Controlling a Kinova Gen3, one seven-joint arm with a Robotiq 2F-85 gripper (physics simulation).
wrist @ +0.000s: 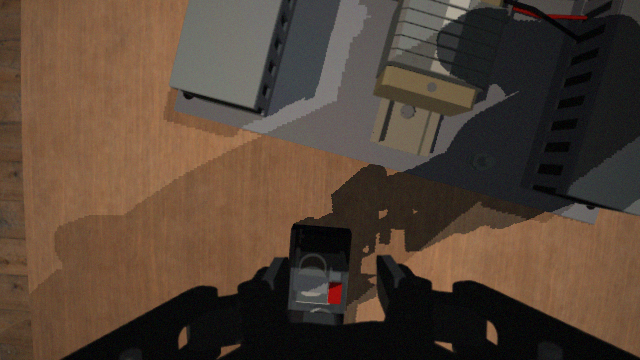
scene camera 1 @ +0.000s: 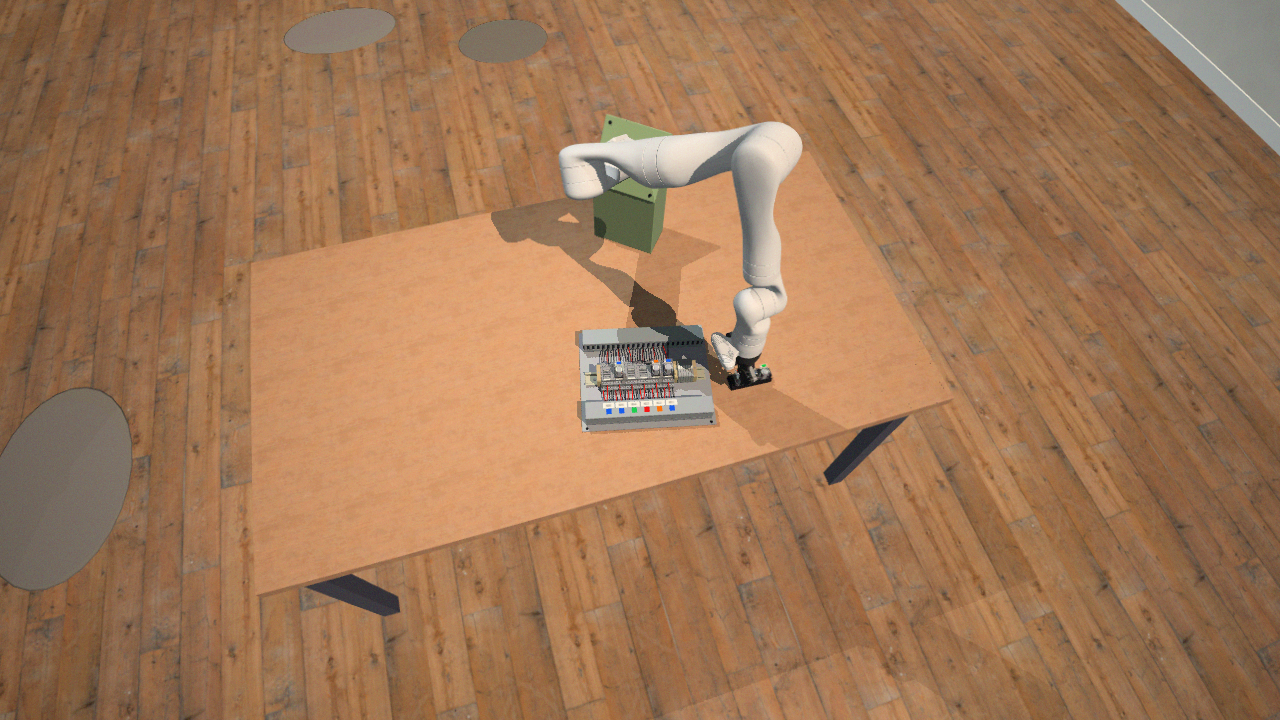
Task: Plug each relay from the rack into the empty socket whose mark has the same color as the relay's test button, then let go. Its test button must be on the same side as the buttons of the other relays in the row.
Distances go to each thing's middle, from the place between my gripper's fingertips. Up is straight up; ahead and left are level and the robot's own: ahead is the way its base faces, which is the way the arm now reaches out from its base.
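Scene:
My gripper is 3 cm to the right of the black rack (wrist: 320, 239), and it sits 2 cm short of the rack and 2 cm above it. As for the grey panel (scene camera 1: 588, 360), I find it 16 cm to the right of my hand, 15 cm behind it and 3 cm below it.

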